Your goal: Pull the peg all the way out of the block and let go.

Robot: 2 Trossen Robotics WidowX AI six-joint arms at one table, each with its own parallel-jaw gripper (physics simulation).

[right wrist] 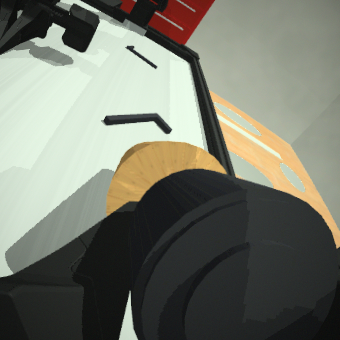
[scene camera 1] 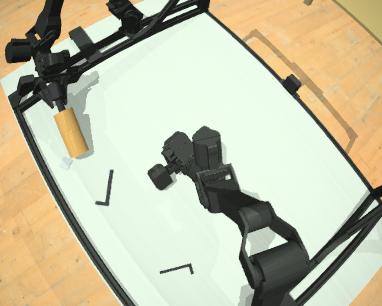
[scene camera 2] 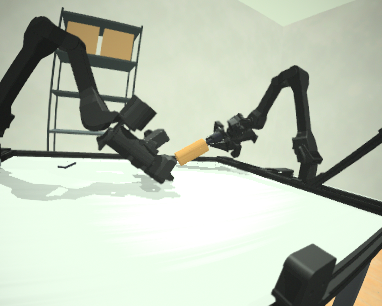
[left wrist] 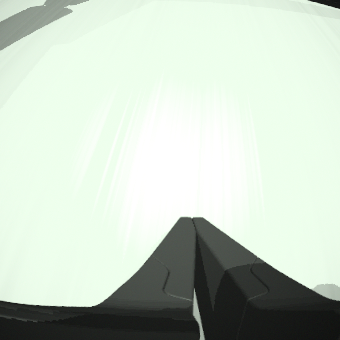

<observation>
right gripper: right wrist; scene camera 1; scene camera 2 207, 142; not seen in the left wrist view (out of frame)
same spot on right gripper: [right wrist: 86, 281] = [scene camera 1: 63, 85]
</observation>
